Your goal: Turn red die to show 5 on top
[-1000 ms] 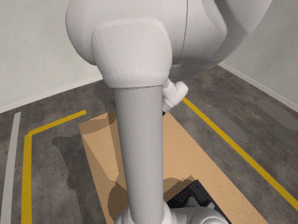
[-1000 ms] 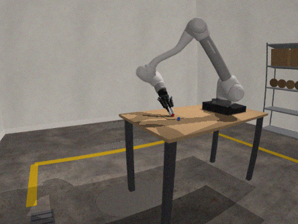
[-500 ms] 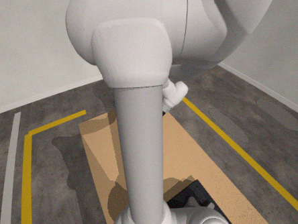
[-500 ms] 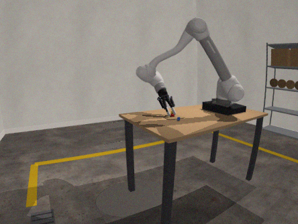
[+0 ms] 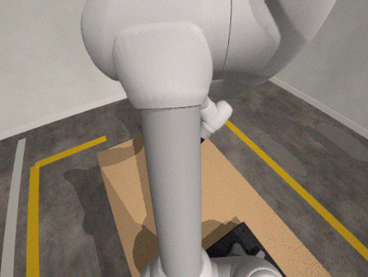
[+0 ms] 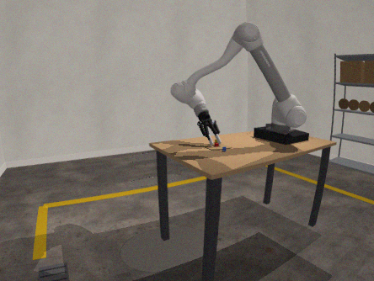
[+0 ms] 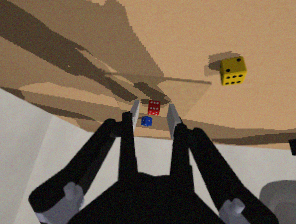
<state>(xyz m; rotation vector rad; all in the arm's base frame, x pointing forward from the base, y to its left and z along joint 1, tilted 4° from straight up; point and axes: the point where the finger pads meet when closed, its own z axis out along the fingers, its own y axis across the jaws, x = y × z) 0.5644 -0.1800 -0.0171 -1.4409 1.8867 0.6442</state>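
My hand is 1 cm short of the red die, 2 cm to the right of it and 3 cm above it. Also, from my hand: tan mat: 1 cm ahead, 2 cm to the left, 4 cm below; yellow die: 9 cm behind, 6 cm to the right, 3 cm below; blue die: 4 cm ahead, 11 cm to the left, 3 cm below.
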